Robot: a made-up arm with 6 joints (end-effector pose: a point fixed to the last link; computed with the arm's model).
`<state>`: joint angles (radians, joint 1 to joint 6).
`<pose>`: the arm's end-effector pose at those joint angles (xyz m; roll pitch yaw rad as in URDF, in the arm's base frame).
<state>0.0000 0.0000 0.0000 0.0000 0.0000 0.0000</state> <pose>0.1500 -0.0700 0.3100 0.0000 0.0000 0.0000</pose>
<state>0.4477 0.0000 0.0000 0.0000 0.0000 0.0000</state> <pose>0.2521 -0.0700 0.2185 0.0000 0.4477 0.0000</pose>
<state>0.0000 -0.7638 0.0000 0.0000 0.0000 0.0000</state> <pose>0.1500 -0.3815 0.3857 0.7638 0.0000 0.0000</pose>
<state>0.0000 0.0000 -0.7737 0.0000 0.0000 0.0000</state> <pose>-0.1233 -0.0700 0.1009 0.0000 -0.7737 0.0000</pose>
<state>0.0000 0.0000 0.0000 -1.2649 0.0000 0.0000</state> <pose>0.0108 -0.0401 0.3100 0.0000 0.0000 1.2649</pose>
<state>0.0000 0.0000 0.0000 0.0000 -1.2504 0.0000</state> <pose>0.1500 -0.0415 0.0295 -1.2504 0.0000 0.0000</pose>
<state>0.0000 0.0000 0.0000 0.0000 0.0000 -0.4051</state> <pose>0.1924 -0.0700 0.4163 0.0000 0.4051 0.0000</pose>
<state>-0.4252 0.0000 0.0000 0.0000 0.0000 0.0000</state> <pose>0.0253 -0.0700 0.3478 0.0000 -0.4252 0.0000</pose>
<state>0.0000 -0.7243 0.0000 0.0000 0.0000 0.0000</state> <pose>0.1500 -0.3647 0.3878 0.7243 0.0000 0.0000</pose>
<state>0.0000 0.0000 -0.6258 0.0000 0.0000 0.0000</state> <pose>-0.0850 -0.0700 0.1563 0.0000 -0.6258 0.0000</pose>
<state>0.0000 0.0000 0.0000 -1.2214 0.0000 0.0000</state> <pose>0.0156 -0.0380 0.3100 0.0000 0.0000 1.2214</pose>
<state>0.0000 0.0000 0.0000 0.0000 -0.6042 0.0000</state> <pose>0.1500 -0.0110 0.1794 -0.6042 0.0000 0.0000</pose>
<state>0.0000 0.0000 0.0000 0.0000 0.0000 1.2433</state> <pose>0.2926 -0.0700 0.0110 -0.0001 -1.2433 0.0001</pose>
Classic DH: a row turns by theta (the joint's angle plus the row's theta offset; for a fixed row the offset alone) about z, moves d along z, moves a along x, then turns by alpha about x. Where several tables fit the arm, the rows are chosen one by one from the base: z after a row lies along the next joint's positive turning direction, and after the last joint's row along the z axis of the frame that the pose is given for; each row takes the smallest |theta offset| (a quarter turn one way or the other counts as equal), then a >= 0, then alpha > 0; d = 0 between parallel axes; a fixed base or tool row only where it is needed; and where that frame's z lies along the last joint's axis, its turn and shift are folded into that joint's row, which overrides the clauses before.
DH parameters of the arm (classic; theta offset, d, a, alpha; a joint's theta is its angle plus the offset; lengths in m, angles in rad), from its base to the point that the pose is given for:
base (fixed): 0 0.04 0 -1.5708
joint 1: 1.5708 -0.32 0.08 -1.5708
joint 2: 0 -0.27 0.09 1.5708
joint 3: 1.5708 0.17 0.21 1.5708
joint 4: -1.5708 -0.28 0.1 1.5708
joint 5: -1.5708 0.37 0.11 -1.5708
joint 6: 1.5708 -0.18 0.28 1.5708
tool (fixed): 3.1416 0.05 0 0

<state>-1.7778 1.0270 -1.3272 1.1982 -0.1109 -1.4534</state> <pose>-0.0276 -0.3006 -0.3250 2.2248 -1.1906 -2.0433</pose>
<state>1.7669 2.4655 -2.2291 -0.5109 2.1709 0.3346</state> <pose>0.1908 -0.5226 0.0382 2.0869 -0.6308 2.6677</pose>
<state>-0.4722 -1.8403 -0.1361 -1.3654 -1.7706 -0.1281</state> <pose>-0.0757 -0.3372 0.2300 1.7220 -1.2226 -1.9382</pose>
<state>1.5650 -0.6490 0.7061 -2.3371 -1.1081 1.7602</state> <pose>0.3895 0.0282 0.0062 2.1695 -0.0986 -1.4957</pose>
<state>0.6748 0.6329 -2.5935 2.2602 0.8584 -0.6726</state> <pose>-0.2716 -0.7043 -0.8928 2.6113 -0.3989 -0.6588</pose>
